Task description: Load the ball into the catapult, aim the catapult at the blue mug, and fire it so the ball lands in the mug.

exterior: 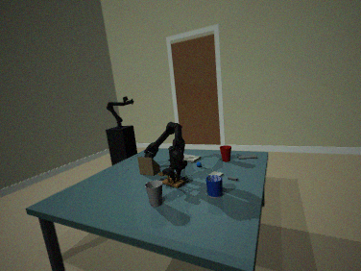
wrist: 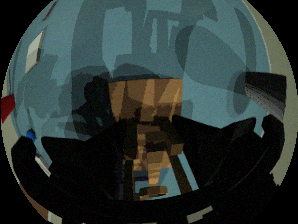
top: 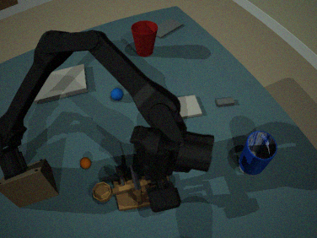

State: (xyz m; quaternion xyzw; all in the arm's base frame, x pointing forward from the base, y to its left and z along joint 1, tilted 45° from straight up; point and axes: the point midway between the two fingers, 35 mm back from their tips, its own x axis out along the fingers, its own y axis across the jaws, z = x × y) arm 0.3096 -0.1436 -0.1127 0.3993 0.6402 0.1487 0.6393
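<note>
My gripper tip is now 16 cm to the right of the orange ball, 12 cm past it and 2 cm above it. From my gripper tip the other things lie so: catapult: 6 cm behind, 4 cm to the left, 2 cm above; then blue mug: 27 cm ahead, 9 cm to the right, 1 cm below; then white tile: 23 cm ahead, 18 cm to the left, 3 cm below.
</note>
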